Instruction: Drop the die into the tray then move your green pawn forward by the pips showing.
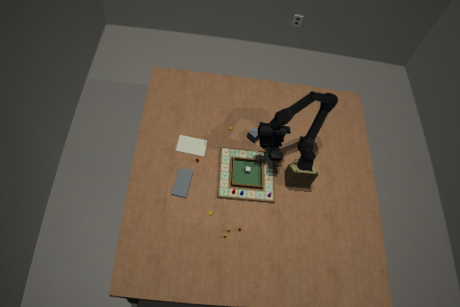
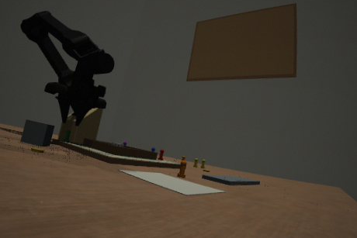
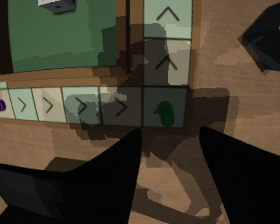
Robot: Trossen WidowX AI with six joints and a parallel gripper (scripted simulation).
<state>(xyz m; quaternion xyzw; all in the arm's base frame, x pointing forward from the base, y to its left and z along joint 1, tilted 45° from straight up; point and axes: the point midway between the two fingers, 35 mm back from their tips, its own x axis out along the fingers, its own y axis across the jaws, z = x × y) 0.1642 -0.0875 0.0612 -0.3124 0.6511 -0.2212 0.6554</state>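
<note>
Now: the green pawn 4 cm below my gripper tip. Also, from my gripper tip: green felt tray: 11 cm ahead, 12 cm to the left, 6 cm below; grey box: 9 cm ahead, 11 cm to the right, 4 cm below; white die: 11 cm ahead, 11 cm to the left, 4 cm below.
</note>
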